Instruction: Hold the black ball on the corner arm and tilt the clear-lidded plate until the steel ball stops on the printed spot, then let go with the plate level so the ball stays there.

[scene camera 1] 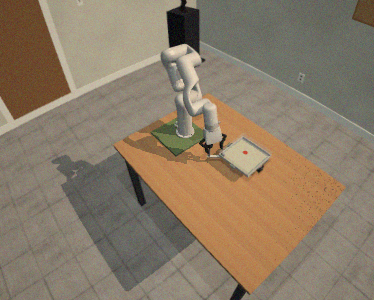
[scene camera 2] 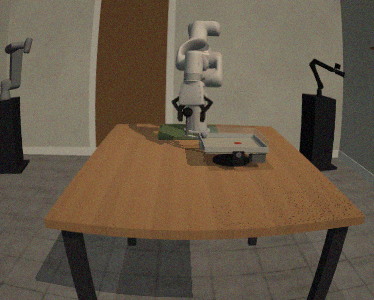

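The plate (scene camera 1: 247, 162) (scene camera 2: 220, 149) is a pale, shallow square tray with grey walls and looks about level. Its red printed spot (scene camera 1: 245, 152) (scene camera 2: 238, 143) shows near the middle. I cannot make out the steel ball in either view. A thin light corner arm (scene camera 1: 214, 157) (scene camera 2: 193, 133) reaches from the plate's near corner toward the robot. The black ball (scene camera 1: 208, 147) (scene camera 2: 187, 112) is above that arm's end. My gripper (scene camera 1: 213, 146) (scene camera 2: 191, 118) points down with its fingers wide open around the ball, which appears nearer one finger, with a gap to the other.
The plate stands on a round black base (scene camera 2: 224, 160), with a grey block (scene camera 2: 258, 157) under one side. The robot's base stands on a green mat (scene camera 1: 172, 145) (scene camera 2: 170, 132) on the wooden table (scene camera 1: 215, 210) (scene camera 2: 200, 195). Black pedestals (scene camera 1: 183, 32) (scene camera 2: 318, 130) stand beyond the table.
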